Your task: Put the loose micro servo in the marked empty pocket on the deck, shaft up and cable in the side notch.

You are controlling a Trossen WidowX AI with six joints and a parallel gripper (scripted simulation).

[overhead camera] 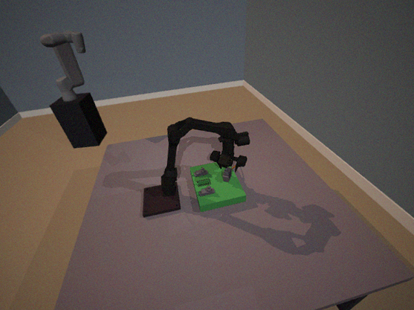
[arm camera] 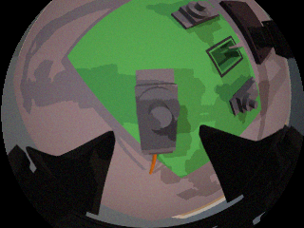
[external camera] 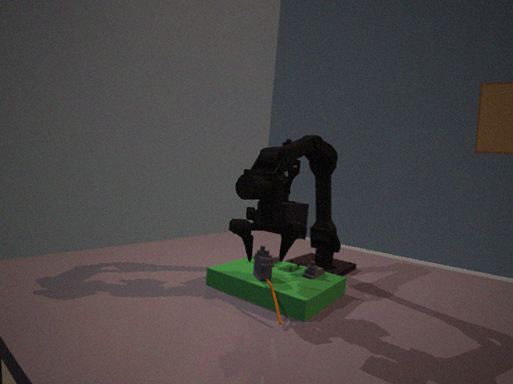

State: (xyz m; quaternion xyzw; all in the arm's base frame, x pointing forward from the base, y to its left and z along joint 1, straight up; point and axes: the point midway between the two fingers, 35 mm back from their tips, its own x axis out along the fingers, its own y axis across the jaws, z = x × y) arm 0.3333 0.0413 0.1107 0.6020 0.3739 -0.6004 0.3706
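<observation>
Right now my gripper tip is 70 mm above the green deck, 30 mm past it and 10 mm to the left of it.
</observation>
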